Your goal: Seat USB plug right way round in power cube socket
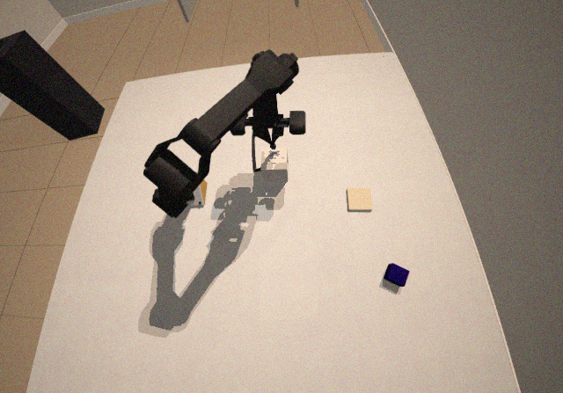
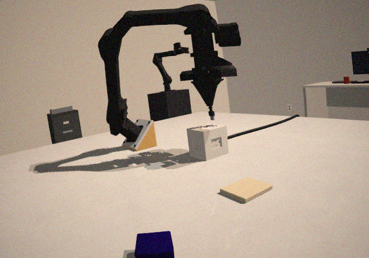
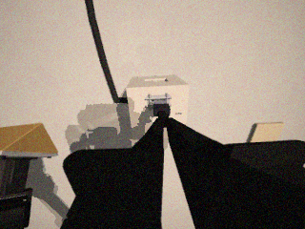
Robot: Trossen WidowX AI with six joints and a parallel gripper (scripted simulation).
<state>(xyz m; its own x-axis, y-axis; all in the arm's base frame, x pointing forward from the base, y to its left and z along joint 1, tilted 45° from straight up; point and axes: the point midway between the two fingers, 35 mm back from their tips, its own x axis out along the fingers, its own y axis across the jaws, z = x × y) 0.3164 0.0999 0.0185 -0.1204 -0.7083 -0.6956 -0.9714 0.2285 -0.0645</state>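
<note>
Now: the USB socket 60 mm below my gripper tip. Round my gripper tip: dark blue block 260 mm ahead, 400 mm to the right, 110 mm below; then flat tan pad 230 mm ahead, 170 mm to the right, 120 mm below; then dark USB plug 20 mm below.
</note>
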